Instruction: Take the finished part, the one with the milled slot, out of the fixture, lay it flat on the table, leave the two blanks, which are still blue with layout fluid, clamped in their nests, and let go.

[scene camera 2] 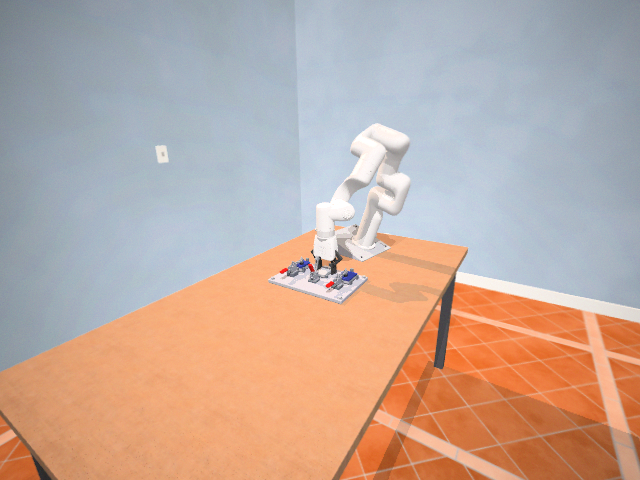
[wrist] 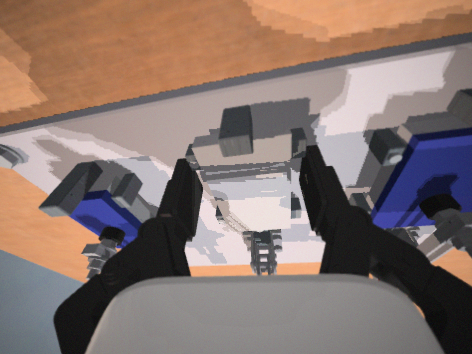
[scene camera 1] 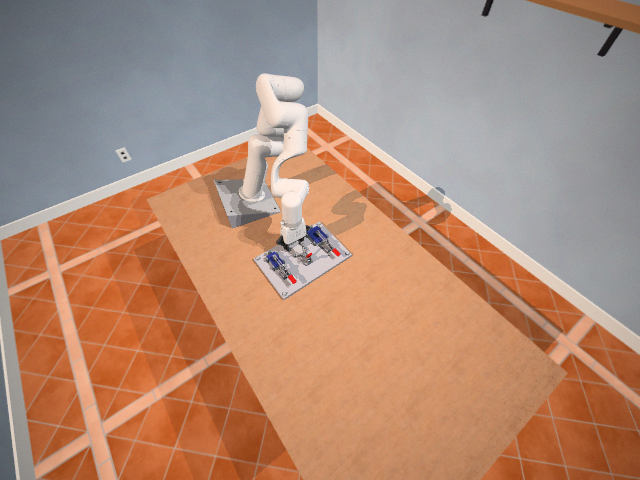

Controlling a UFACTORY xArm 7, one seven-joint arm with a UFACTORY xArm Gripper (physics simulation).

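Frame: origin at the arm's base, x right, y down, z ahead, level; centimetres.
Where they show: gripper, fingertip midpoint: (scene camera 2: 326, 271) (wrist: 247, 168) (scene camera 1: 293, 245); arm's base, origin of the base link: (scene camera 2: 363, 242) (scene camera 1: 251, 194).
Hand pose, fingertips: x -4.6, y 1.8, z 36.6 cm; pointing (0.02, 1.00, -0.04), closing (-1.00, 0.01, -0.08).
Observation:
Things, the pixels of their centre, and the offset from my fingertips. Level surfaces: height alone.
- finished part, body centre: (wrist: 251, 191) (scene camera 1: 295, 246) (scene camera 2: 324, 271) dx -0.3, dy -0.6, dz +1.6 cm
- right blue blank, body centre: (wrist: 435, 181) (scene camera 2: 346, 276) (scene camera 1: 317, 235) dx -11.2, dy -0.8, dz +0.6 cm
- middle clamp's red handle, body centre: (scene camera 2: 311, 272) (scene camera 1: 309, 257) dx -1.6, dy -4.0, dz +11.4 cm
- wooden table, its level: dy +2.0 cm
The finished part (wrist: 255, 212), pale and with a dark slot line across it, sits in the middle nest of the fixture plate (scene camera 1: 284, 292) (scene camera 2: 340, 298) (wrist: 160, 110). My gripper (scene camera 1: 298, 245) (scene camera 2: 325, 270) (wrist: 247, 168) is low over it, with one black finger at each side. The fingers stand wide and a narrow gap shows beside the part in the wrist view, so the gripper looks open. The left blue blank (scene camera 1: 275, 259) (scene camera 2: 302, 264) (wrist: 105, 212) and the right blue blank (scene camera 1: 318, 235) (scene camera 2: 349, 275) (wrist: 430, 175) sit clamped in the outer nests.
The middle clamp's red handle (scene camera 1: 309, 255) (scene camera 2: 311, 267) stands raised close to the gripper. The outer red handles (scene camera 1: 292, 279) (scene camera 2: 329, 284) lie low. Grey posts stand around the nests. The fixture rests on the wooden table (scene camera 1: 392, 361) (scene camera 2: 232, 361), in front of the arm's base plate.

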